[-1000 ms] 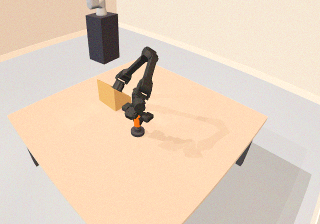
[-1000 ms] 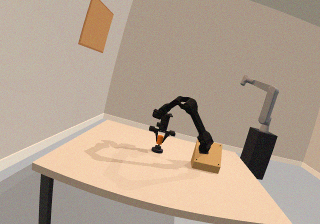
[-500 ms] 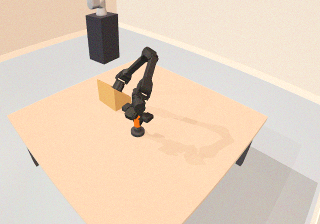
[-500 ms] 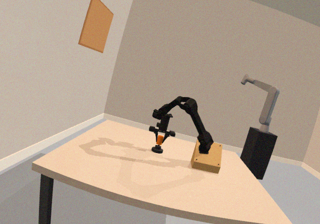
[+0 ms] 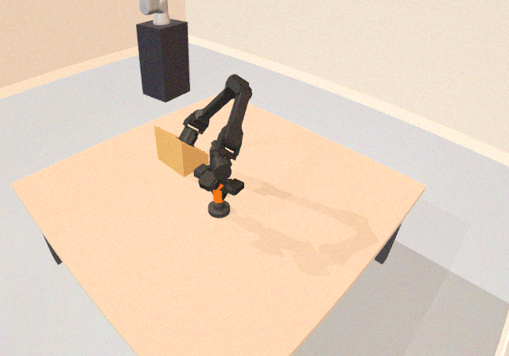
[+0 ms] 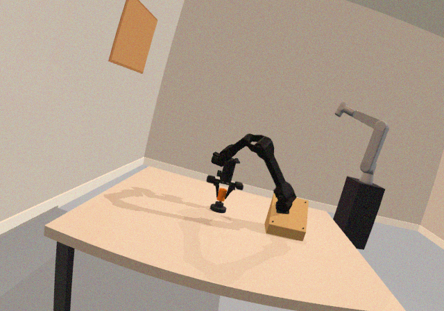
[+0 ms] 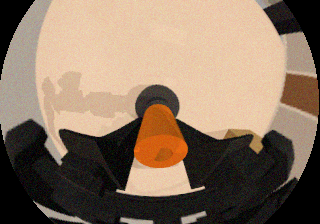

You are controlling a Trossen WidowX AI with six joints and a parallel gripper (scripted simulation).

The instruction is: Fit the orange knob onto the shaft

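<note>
Now: gripper tip 40 mm above the dark round pedestal. Round my gripper tip: orange knob (20 mm above).
</note>
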